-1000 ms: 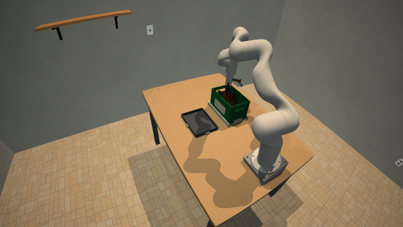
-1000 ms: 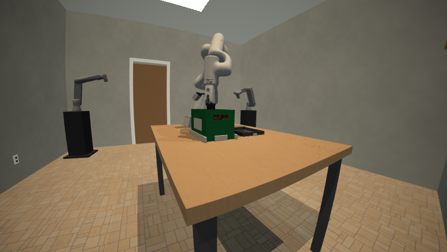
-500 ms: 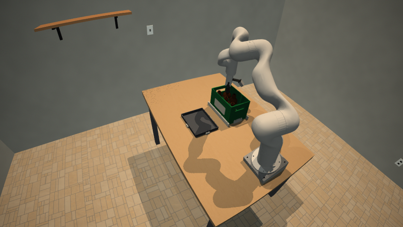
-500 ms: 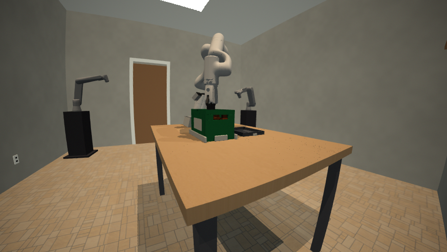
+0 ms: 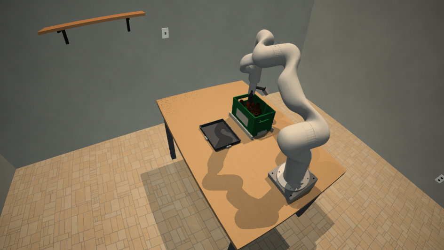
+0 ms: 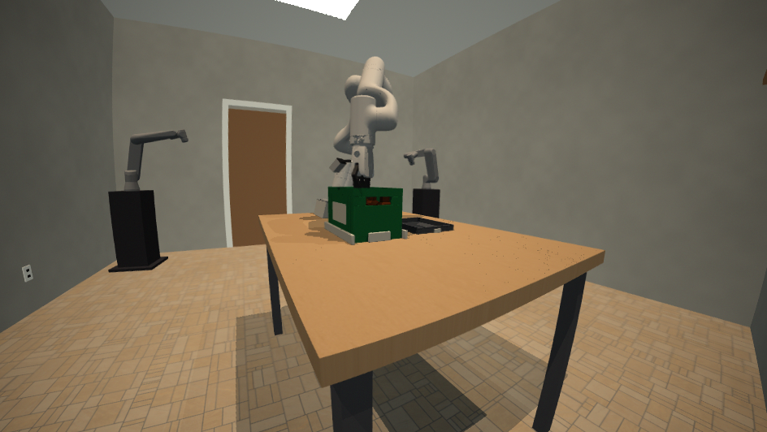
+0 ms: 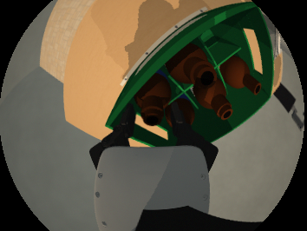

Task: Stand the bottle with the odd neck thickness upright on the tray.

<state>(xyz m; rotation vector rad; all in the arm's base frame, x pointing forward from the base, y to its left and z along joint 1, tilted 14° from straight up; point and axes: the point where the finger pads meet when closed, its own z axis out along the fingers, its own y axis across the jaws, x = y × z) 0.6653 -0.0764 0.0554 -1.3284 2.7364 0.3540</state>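
Right now the green crate is 10 cm behind my hand, 7 cm below it and 3 cm to the left of it. Also, from my hand: brown bottle (19 cm behind, 7 cm below, 6 cm to the left); then black tray (31 cm to the left, 15 cm below, 15 cm behind).
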